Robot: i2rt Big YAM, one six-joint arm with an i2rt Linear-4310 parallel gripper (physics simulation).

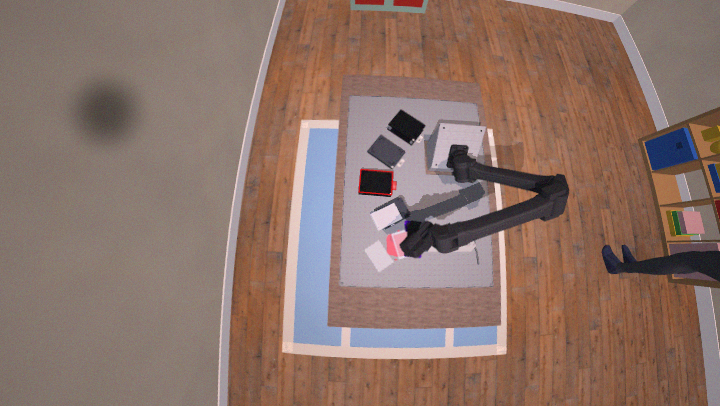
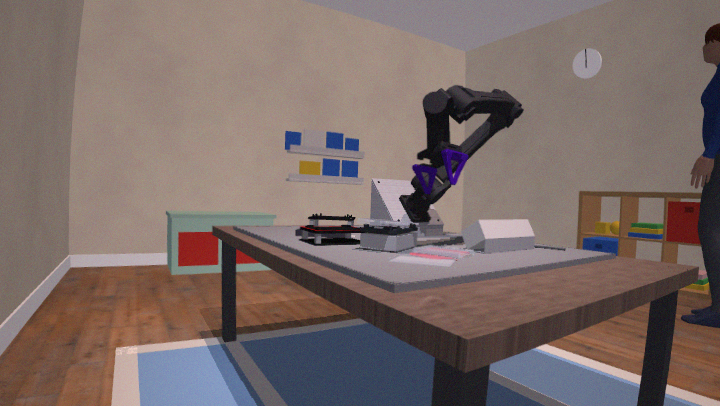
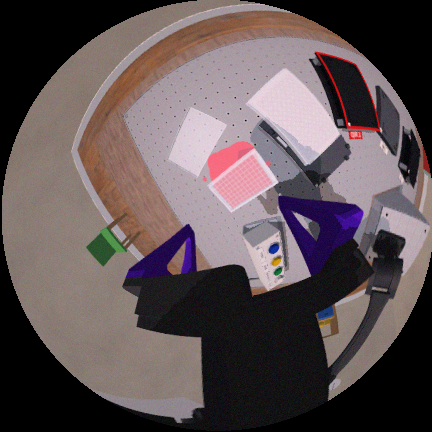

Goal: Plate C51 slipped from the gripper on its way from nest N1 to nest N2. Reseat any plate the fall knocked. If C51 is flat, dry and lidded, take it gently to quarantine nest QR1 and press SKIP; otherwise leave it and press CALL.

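Places are measured from the arm's base along level axes (x right, y ahead, z up), in centimetres.
Where they show: gripper, fingertip midpoint: [image 2: 439, 189] [image 3: 233, 214]; arm's base, link origin: [image 1: 456, 156] [image 2: 413, 209] [image 3: 388, 243].
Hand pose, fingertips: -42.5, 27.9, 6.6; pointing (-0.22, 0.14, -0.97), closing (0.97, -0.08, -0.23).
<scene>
Each offset is from my fingertips to the top centre of the thing, as dx, dy, dz. "pt": to the spot under its first point. Level surfaces: height alone.
A pink-filled gridded plate, apparently C51 @(-0.5, -1.7, -14.2) [image 1: 399, 245] [image 3: 243, 181], lies flat on the mat without a lid, partly over a pink spill @(-1.1, +0.9, -15.5) [image 1: 390, 246] [image 3: 226, 156]. A clear lid @(-6.5, +10.1, -14.9) [image 1: 378, 255] [image 3: 197, 142] lies flat beside the spill. Another plate, whitish @(+12.0, +7.4, -7.6) [image 1: 387, 216] [image 3: 299, 114], sits askew on a dark nest @(pt +17.6, +0.0, -10.1) [image 1: 401, 205] [image 3: 328, 161]. Red-rimmed nest QR1 @(+29.4, +12.2, -11.0) [image 1: 376, 182] [image 3: 353, 95] shows no plate. The button box @(+0.3, -23.8, -7.3) [image 2: 499, 236] [image 3: 266, 255] has blue, yellow and green buttons; its captions are too small to read. My gripper [image 1: 412, 241] [image 2: 440, 187] [image 3: 233, 214] is open and empty, above the mat near the box.
Two more dark nests @(pt +59.6, -3.8, -10.4) [image 1: 406, 127] @(pt +46.8, +7.2, -13.7) [image 1: 385, 151] stand beyond QR1. A sloped white panel [image 1: 461, 138] [image 2: 387, 199] stands by the arm's base. The grey mat @(dz -15.6) [image 1: 363, 113] lies on the wooden table @(dz -16.9) [image 1: 413, 307]. A person [image 1: 670, 263] [image 2: 711, 166] stands off to the side.
</scene>
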